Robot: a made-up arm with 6 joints.
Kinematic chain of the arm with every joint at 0, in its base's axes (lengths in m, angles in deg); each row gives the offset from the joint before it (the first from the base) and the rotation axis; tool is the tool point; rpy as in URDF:
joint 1: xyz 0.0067 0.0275 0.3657 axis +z
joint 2: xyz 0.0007 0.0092 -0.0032 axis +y
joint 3: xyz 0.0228 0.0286 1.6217 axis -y
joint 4: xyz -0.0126 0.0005 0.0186 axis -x
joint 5: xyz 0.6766 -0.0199 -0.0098 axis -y
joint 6: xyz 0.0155 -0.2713 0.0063 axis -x
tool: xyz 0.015 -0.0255 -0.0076 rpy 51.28 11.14 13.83
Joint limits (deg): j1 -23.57..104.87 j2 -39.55..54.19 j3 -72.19..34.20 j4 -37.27..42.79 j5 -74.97..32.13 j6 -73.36..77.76
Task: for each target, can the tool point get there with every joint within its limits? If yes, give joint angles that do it. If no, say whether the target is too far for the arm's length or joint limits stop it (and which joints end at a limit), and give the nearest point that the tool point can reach.
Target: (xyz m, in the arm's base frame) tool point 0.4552 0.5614 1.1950
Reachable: yes | joints 69.79 18.29 -50.30 -27.66 -28.77 32.78
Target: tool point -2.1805 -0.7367 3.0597
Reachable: no: too far | nearest point -1.0106 -0.3279 2.3499 | short by 1.428 m
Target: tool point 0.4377 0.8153 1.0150
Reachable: yes | joints 76.87 32.19 -48.44 -25.44 -33.40 25.86
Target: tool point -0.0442 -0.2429 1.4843
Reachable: yes | joints -11.24 -21.20 -54.76 -8.56 4.91 40.99
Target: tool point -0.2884 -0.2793 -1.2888
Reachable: no: joint limits stop it (at a limit: joint 1, joint 2, joint 4, joint 6) | nearest point 0.8160 -0.5373 0.6608 | short by 2.255 m
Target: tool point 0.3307 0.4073 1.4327
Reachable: yes | joints 82.30 -1.16 -57.89 9.25 16.68 -26.71
